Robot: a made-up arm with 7 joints. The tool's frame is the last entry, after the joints.
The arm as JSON. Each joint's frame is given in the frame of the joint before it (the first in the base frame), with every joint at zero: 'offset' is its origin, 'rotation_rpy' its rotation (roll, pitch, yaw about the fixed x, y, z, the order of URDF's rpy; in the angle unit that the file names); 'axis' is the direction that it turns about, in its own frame. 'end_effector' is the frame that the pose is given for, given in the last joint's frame.
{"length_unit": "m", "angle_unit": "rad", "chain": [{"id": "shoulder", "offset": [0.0, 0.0, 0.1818], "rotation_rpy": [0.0, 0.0, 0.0], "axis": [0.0, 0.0, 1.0]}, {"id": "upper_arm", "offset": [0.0, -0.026, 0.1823], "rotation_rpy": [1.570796, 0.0, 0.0], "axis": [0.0, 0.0, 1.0]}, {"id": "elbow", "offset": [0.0, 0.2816, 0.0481], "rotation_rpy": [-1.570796, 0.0, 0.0], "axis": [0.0, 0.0, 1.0]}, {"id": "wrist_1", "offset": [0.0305, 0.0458, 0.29], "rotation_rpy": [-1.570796, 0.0, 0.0], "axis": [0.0, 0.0, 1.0]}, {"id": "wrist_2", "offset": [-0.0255, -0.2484, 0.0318], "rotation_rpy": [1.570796, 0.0, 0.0], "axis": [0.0, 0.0, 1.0]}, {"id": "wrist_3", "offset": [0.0, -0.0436, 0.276], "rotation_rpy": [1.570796, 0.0, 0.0], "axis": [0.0, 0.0, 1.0]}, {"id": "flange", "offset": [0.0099, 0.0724, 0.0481], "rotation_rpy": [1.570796, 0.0, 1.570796], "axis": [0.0, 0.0, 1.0]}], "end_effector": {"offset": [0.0, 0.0, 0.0], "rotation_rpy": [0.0, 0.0, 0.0]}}
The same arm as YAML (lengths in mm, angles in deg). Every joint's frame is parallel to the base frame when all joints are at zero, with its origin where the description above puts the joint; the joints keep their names.
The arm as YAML. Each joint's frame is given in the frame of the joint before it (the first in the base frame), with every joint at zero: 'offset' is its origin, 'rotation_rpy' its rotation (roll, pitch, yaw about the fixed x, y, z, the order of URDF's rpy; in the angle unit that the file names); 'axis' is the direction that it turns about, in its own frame. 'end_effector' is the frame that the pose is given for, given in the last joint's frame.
length_unit: mm
angle_unit: deg
chain:
  - id: shoulder
    offset: [0.0, 0.0, 181.8]
    rotation_rpy: [0.0, 0.0, 0.0]
    axis: "+z"
  - id: upper_arm
    offset: [0.0, -26.0, 182.3]
    rotation_rpy: [0.0, 0.0, 0.0]
    axis: "-y"
  - id: elbow
    offset: [0.0, -48.1, 281.6]
    rotation_rpy: [0.0, 0.0, 0.0]
    axis: "+z"
  - id: wrist_1
    offset: [30.5, 45.8, 290.0]
    rotation_rpy: [0.0, 0.0, 0.0]
    axis: "+y"
  - id: wrist_2
    offset: [-25.5, 31.8, 248.4]
    rotation_rpy: [0.0, 0.0, 0.0]
    axis: "+z"
  - id: wrist_3
    offset: [0.0, -43.6, 276.0]
    rotation_rpy: [0.0, 0.0, 0.0]
    axis: "-y"
  - id: flange
    offset: [9.9, -48.1, 72.4]
    rotation_rpy: [0.0, 0.0, 0.0]
    axis: "+x"
end_effector:
  offset: [0.0, 0.0, 0.0]
  rotation_rpy: [180.0, -90.0, 0.0]

